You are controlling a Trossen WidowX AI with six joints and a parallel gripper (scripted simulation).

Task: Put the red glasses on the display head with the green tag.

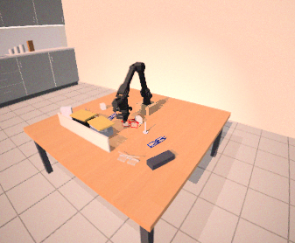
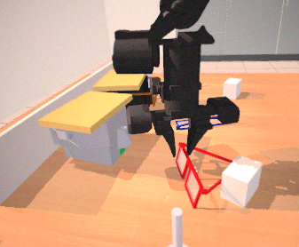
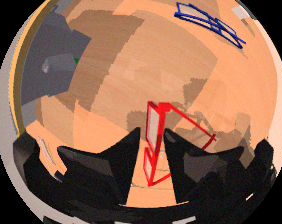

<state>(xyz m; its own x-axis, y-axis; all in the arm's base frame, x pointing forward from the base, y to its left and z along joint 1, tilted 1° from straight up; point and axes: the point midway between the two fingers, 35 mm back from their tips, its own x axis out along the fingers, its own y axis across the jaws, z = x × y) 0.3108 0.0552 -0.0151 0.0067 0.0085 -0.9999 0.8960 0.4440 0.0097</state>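
Now: the thin white post 4 cm behind my gripper tip, 18 cm to the left of it and 1 cm below it. Round my gripper tip: long white panel: 31 cm ahead, 12 cm to the right, 2 cm above; then grey display head: 17 cm ahead, 2 cm to the right, 2 cm above; then dark case: 14 cm ahead, 46 cm to the left, 1 cm below.
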